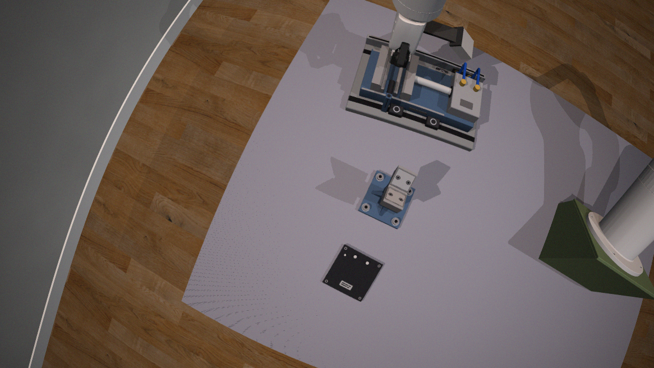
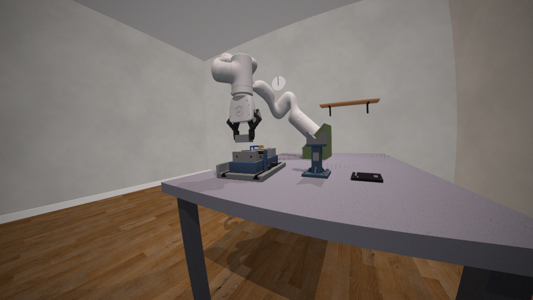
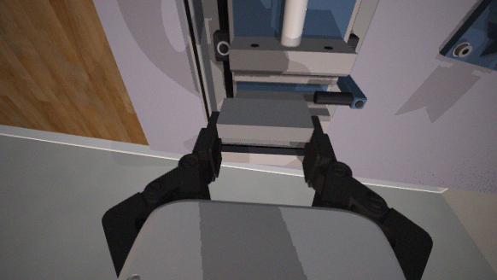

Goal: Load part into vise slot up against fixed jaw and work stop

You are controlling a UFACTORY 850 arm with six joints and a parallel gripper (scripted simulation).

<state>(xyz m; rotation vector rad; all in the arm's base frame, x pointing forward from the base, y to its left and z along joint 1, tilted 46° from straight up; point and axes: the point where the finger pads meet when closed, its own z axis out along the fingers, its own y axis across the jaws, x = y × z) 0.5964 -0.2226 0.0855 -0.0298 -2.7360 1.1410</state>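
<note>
My gripper is now right at the part. The rest, counted from my hand: moving jaw: 8 cm below, 3 cm behind, 2 cm to the left; work stop: 7 cm to the left, 7 cm below; fixed jaw: 8 cm below, 3 cm ahead, 2 cm to the left.
</note>
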